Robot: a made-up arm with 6 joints.
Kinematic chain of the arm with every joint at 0, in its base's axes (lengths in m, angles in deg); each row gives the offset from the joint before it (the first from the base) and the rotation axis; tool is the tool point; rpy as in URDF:
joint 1: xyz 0 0 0.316 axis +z
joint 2: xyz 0 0 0 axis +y
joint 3: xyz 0.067 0 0.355 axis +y
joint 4: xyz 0.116 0 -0.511 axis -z
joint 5: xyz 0 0 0 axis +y
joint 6: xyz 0.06 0 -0.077 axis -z
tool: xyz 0 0 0 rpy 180 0 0
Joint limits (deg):
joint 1: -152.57..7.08
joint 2: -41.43..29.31
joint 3: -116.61..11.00
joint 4: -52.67..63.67
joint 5: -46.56..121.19
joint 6: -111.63..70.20
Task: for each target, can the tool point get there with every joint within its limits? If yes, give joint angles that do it. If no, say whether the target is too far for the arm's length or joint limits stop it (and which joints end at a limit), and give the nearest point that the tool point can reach.
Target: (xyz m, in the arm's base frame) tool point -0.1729 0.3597 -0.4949
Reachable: no: joint limits stop it (at a limit: joint 1, joint 2, joint 4) | nearest point -0.1120 0.0003 0.0011 | short by 0.616 m
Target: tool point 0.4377 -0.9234 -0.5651
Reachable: no: too far | nearest point 0.2495 -0.5263 0.0792 | short by 0.780 m
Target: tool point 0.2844 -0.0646 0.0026
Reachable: yes | joints -13.08 22.80 -18.31 -3.50 23.57 -23.68
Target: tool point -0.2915 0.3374 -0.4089
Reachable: no: joint limits stop it (at a limit: joint 1, joint 2, joint 4) | nearest point -0.1660 -0.0182 -0.0020 | short by 0.555 m
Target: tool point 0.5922 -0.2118 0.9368
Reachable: yes | joints -21.42 0.33 -103.09 -43.67 21.42 -39.83
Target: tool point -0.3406 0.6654 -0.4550
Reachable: no: too far | nearest point -0.1242 0.0159 0.0198 | short by 0.833 m
